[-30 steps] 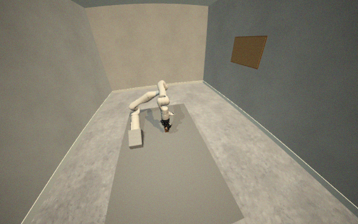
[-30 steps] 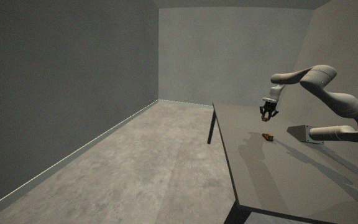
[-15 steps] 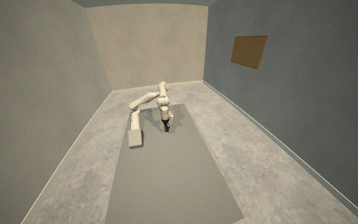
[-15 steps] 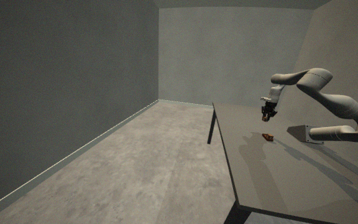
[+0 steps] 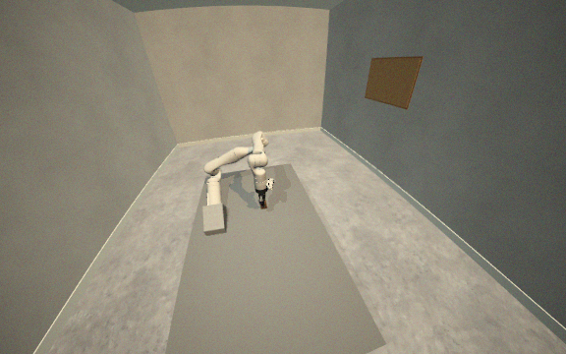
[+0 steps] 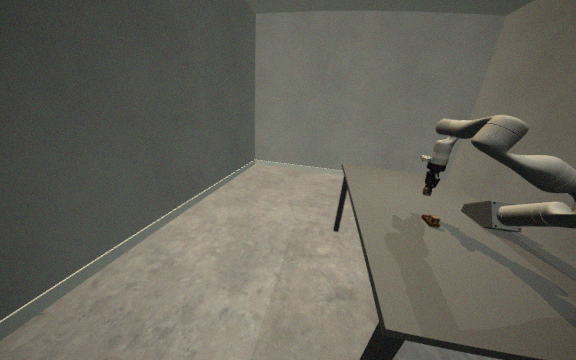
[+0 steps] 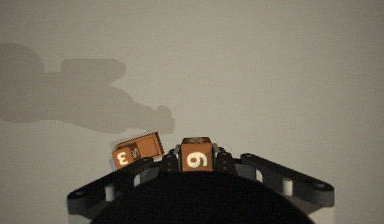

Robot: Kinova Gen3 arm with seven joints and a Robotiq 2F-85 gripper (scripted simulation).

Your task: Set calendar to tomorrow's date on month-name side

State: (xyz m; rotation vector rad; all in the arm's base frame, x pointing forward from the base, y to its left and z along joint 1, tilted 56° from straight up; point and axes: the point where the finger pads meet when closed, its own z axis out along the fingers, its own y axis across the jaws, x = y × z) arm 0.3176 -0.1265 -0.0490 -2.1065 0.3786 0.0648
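Now: the digit cube 10 mm below my hand. The rest, counted from my hand: orange tray (10 mm ahead, 110 mm to the left, 120 mm below).
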